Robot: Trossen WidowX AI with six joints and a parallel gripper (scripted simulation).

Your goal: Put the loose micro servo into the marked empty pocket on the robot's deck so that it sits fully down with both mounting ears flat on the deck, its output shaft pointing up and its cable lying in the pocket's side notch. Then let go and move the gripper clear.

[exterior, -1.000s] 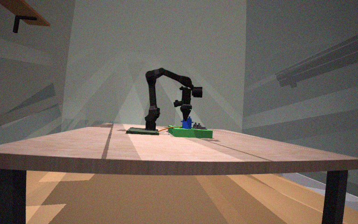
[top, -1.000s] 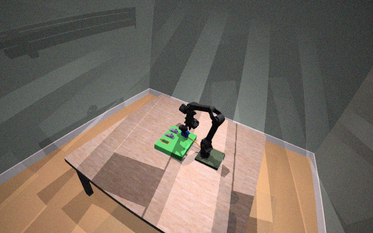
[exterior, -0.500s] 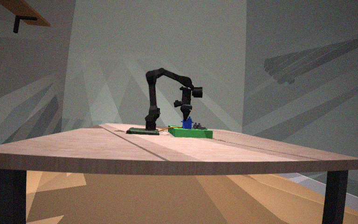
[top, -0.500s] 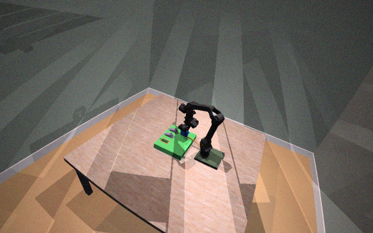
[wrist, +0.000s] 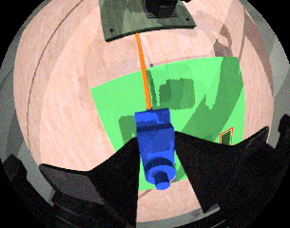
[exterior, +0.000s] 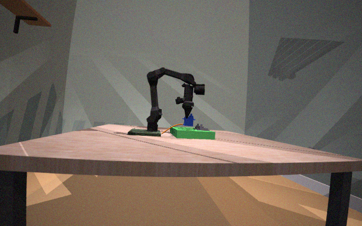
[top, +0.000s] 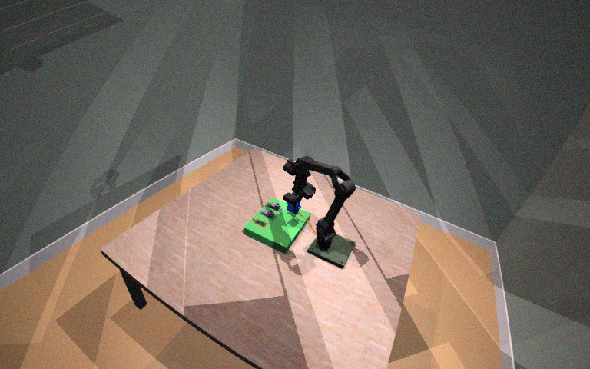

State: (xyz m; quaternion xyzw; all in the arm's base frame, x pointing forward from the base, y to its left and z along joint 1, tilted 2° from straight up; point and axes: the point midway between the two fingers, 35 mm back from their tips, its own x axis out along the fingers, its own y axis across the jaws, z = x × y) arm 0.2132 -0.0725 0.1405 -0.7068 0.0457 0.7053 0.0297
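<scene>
Right now my gripper tip is 10 cm above the green deck and 8 cm to the right of it.
</scene>
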